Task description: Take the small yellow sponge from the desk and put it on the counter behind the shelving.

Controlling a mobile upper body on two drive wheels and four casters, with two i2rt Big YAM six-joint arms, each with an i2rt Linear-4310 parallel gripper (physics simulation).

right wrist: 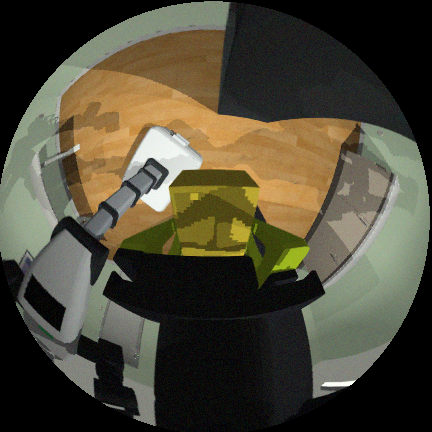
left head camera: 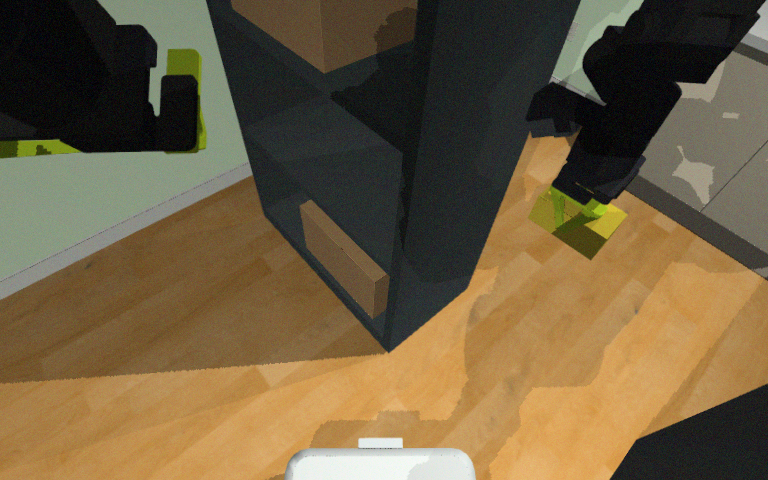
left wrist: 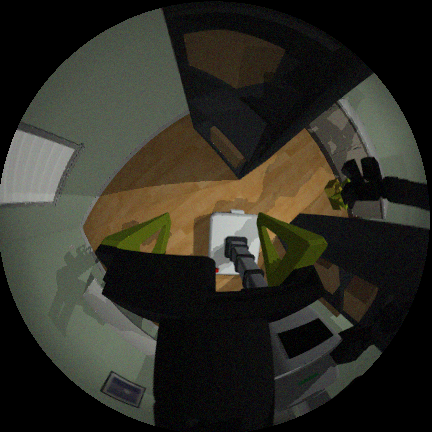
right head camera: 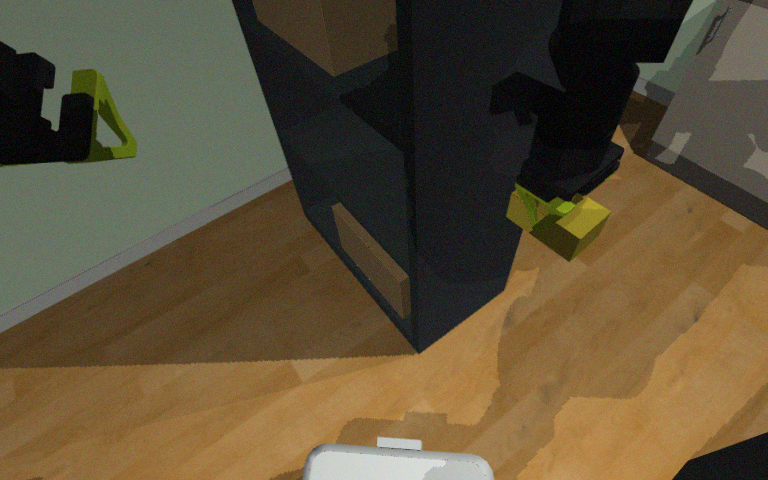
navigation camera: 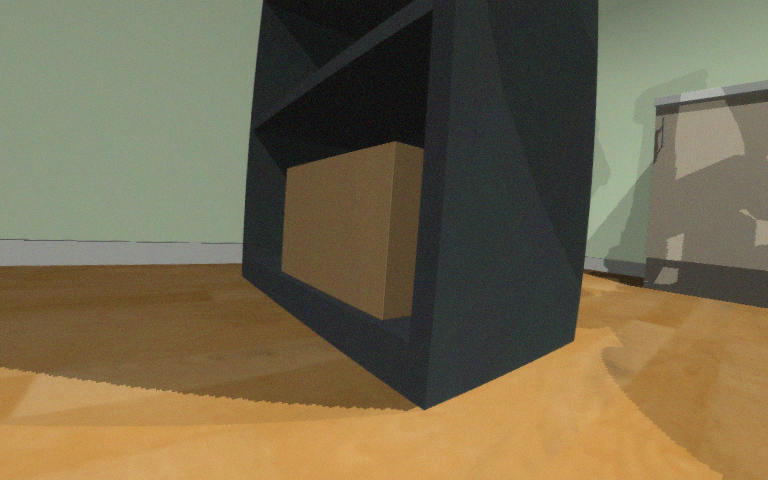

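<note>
There is a small yellow sponge here, and I see a counter and a white desk too. My left gripper is in the pictures as well, and both the left wrist view and the right head camera view show it. As for my right gripper, I find it in the right wrist view and also in the left head camera view.
</note>
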